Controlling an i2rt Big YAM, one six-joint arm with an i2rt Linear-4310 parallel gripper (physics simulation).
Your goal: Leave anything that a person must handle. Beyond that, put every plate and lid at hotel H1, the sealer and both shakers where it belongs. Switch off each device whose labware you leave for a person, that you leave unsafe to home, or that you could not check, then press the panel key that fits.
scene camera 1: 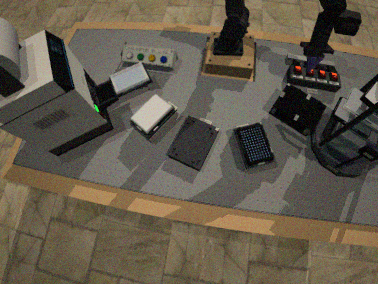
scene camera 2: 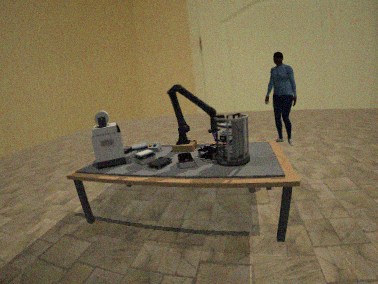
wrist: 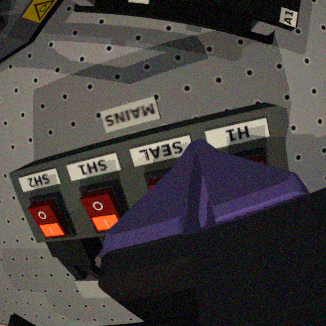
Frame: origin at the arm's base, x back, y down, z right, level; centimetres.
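Seen in the pictures: gripper, between the fingertips: [scene camera 1: 308,71] [scene camera 2: 215,141] [wrist: 199,150]; arm's base, origin of its link: [scene camera 1: 228,48] [scene camera 2: 183,143].
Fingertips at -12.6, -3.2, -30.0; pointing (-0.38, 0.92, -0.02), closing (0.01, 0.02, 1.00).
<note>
Offsets run from my fingertips to a thing's middle, as dx, dy, dz. "pt": to the spot under its first point.
My gripper [scene camera 1: 313,64] [wrist: 199,150] is shut and empty, its purple fingertips over the mains strip @[pt -1.4, +5.8, -4.6] [scene camera 1: 313,84] [wrist: 67,192], around the SEAL and H1 switches. In the wrist view the SH2 switch @[+2.0, +3.6, -13.0] [wrist: 47,218] and SH1 switch @[+2.6, +3.6, -8.0] [wrist: 101,209] show lit orange I ends; the fingers hide most of SEAL and H1. Scene camera 1 shows four orange lights. The sealer @[-21.0, -14.6, +88.8] [scene camera 1: 55,112] [scene camera 2: 107,145] has a green light; a pale plate @[-7.8, -2.3, +66.2] [scene camera 1: 130,78] lies beside it. The hotel @[pt -37.0, +4.2, -9.6] [scene camera 1: 343,172] [scene camera 2: 234,161] stands at the right. The key panel @[+7.5, +4.0, +62.7] [scene camera 1: 148,56] has white, green, yellow and blue keys.
A white-topped block @[-20.6, +0.7, +56.3] [scene camera 1: 152,114], a dark flat unit @[-28.5, +6.2, +41.4] [scene camera 1: 194,142] and a dark plate with blue wells @[-29.4, +2.0, +21.4] [scene camera 1: 254,144] stand across the middle. A black holder @[-13.8, +4.4, +4.1] [scene camera 1: 298,110] lies between strip and hotel. A person [scene camera 2: 282,82] stands behind the table.
</note>
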